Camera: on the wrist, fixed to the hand. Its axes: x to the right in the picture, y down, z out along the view.
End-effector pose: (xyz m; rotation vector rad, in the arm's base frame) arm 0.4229 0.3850 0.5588 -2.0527 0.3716 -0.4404
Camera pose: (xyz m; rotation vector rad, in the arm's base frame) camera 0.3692 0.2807 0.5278 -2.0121 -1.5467 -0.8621
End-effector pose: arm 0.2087 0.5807 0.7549 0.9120 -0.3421 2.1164
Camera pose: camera 0.1058 0.5683 0.6916 1.0288 0.1637 0.5148
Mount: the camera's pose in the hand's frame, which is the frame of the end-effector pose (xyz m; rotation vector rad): -0.0075 0.0821 -0.0891 -0.0255 -0.3898 -1.5498
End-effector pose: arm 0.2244 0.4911 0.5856 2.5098 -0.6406 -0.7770
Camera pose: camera 0.2487 0.4530 0.6983 -2.2245 -1.3021 1.5232
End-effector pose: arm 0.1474 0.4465 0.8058 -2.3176 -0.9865 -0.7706
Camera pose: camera 0.1787 0.3364 0.8461 1.1691 2.6251 0.6737
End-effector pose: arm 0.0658 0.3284 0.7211 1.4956 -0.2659 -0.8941
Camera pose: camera 0.1480 0.3859 0.7894 1.3201 0.7637 -2.3754
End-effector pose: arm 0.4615 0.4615 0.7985 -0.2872 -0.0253 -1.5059
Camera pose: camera 0.5275 0.4539 0.6969 -0.6493 -0.6692 -2.9471
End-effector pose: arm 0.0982 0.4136 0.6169 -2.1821 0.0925 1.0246
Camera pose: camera 0.1224 0.2947 0.6134 -1.3154 -1.5079 0.4242
